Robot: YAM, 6 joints.
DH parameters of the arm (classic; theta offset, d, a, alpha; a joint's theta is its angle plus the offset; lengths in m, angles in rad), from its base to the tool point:
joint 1: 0 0.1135 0.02 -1.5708
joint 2: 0 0 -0.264 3.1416
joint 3: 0.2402 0 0.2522 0
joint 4: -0.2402 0 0.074 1.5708
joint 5: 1.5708 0 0 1.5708
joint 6: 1.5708 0.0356 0 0
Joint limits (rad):
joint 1: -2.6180..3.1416
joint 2: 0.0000..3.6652
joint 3: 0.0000..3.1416
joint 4: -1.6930..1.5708
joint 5: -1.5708..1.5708
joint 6: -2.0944..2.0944
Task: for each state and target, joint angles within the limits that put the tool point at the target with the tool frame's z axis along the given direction. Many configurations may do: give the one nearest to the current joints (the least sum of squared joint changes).
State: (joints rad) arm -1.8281 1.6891 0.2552 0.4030 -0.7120 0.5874
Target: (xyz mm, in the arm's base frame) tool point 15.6 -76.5 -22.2 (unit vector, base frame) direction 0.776 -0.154 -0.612
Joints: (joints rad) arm -1.7384 2.5585 0.0021 1.0220 -0.9119 0.5874
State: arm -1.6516 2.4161 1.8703 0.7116 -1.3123 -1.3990
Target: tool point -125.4 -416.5 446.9 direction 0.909 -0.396 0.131
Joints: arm -1.9444 2.1406 2.0406 1.3963 -1.4343 -1.3990
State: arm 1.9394 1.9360 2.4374 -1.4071 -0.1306 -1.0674
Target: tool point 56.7 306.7 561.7 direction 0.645 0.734 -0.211
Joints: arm 1.4511 1.8210 2.6301 -1.0652 0.5859 -1.0674
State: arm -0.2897 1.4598 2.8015 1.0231 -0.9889 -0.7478
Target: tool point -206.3 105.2 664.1 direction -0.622 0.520 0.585
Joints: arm -0.4399 1.1282 2.6631 0.9658 -0.2071 -0.7478
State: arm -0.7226 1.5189 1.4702 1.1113 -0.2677 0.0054
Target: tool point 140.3 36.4 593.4 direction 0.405 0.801 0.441
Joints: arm 0.0626 1.0818 1.6341 0.2182 -0.8852 0.0054
